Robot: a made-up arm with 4 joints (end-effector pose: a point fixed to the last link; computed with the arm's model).
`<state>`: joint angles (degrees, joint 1 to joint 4).
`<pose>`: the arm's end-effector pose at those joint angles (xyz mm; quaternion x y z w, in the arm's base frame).
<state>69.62 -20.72 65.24 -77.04</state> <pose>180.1 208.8 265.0 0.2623 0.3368 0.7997 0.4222</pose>
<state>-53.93 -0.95 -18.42 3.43</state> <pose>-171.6 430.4 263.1 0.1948 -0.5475 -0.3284 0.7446</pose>
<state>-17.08 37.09 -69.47 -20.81</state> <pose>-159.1 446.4 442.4 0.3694 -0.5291 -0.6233 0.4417</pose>
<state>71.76 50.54 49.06 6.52</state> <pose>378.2 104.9 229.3 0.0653 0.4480 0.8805 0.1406</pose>
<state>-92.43 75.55 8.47 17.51</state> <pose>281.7 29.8 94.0 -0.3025 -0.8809 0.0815 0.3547</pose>
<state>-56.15 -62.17 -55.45 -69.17</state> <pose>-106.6 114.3 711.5 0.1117 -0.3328 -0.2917 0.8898</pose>
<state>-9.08 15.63 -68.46 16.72</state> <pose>-336.6 334.3 493.5 0.6960 -0.2158 -0.4148 0.5450</pose>
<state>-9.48 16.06 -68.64 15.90</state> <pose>-333.3 337.7 494.0 0.6897 -0.2220 -0.4207 0.5459</pose>
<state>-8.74 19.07 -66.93 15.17</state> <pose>-312.9 363.5 483.3 0.6785 -0.2593 -0.4378 0.5299</pose>
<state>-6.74 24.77 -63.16 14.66</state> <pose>-267.9 407.8 463.7 0.6584 -0.3260 -0.4663 0.4928</pose>
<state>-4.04 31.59 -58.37 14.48</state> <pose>-203.1 450.6 445.4 0.6294 -0.3993 -0.4991 0.4420</pose>
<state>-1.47 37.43 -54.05 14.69</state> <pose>-139.8 476.4 434.7 0.6001 -0.4556 -0.5263 0.3941</pose>
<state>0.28 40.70 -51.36 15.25</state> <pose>-101.3 486.0 430.9 0.5838 -0.4839 -0.5403 0.3648</pose>
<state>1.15 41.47 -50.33 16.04</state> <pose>-91.1 487.7 430.5 0.5836 -0.4894 -0.5417 0.3557</pose>
